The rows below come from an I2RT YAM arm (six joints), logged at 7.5 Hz.
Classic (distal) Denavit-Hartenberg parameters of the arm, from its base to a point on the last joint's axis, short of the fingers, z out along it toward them. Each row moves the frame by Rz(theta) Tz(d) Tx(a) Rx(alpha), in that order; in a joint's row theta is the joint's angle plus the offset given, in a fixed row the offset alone. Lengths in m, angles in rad.
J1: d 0.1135  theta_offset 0  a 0.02  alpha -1.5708
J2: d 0  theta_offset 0  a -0.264  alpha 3.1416
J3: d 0  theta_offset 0.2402  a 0.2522  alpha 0
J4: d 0  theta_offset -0.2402  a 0.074  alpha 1.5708
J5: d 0  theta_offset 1.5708  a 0  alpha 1.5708
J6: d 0.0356  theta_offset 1.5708  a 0  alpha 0
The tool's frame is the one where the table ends.
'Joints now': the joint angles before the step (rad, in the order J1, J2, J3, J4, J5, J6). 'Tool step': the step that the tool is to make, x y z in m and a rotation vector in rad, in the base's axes. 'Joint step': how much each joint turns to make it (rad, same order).
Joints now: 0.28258, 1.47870, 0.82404, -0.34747, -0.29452, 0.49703
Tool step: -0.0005, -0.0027, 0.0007, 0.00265, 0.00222, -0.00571
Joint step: -0.00920, -0.00581, -0.00187, -0.00572, -0.00454, -0.00130
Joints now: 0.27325, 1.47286, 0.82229, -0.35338, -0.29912, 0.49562
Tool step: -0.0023, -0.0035, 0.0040, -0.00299, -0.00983, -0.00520
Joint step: -0.00953, -0.02159, -0.00329, -0.01165, 0.00228, -0.00692
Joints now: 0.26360, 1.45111, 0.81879, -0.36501, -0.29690, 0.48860
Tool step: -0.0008, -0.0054, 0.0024, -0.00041, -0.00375, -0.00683
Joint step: -0.01866, -0.01317, -0.00128, -0.01165, -0.00529, -0.01116
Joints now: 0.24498, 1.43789, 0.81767, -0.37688, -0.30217, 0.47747
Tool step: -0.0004, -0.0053, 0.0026, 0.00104, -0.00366, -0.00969
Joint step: -0.01890, -0.01171, 0.00064, -0.01096, -0.00514, -0.00802
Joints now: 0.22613, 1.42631, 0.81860, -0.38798, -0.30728, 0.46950
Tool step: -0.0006, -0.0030, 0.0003, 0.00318, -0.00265, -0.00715
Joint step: -0.01065, -0.00660, -0.00508, 0.00127, -0.00402, -0.00164
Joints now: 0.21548, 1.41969, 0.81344, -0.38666, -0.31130, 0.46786
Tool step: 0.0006, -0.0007, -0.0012, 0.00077, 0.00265, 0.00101
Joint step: -0.00338, 0.00458, -0.00057, 0.00177, -0.00350, -0.00312
